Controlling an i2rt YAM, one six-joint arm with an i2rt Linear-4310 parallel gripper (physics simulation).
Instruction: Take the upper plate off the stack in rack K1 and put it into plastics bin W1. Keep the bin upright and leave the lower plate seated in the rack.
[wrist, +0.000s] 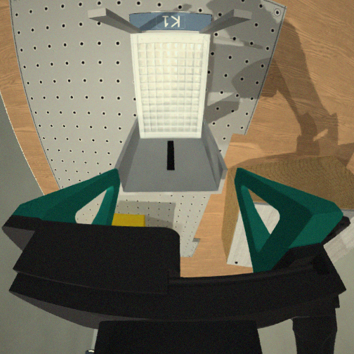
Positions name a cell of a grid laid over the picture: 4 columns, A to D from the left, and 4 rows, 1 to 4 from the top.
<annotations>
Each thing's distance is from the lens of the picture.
gripper (B2): 0.13 m
gridded plate (B1): 0.20 m
</annotations>
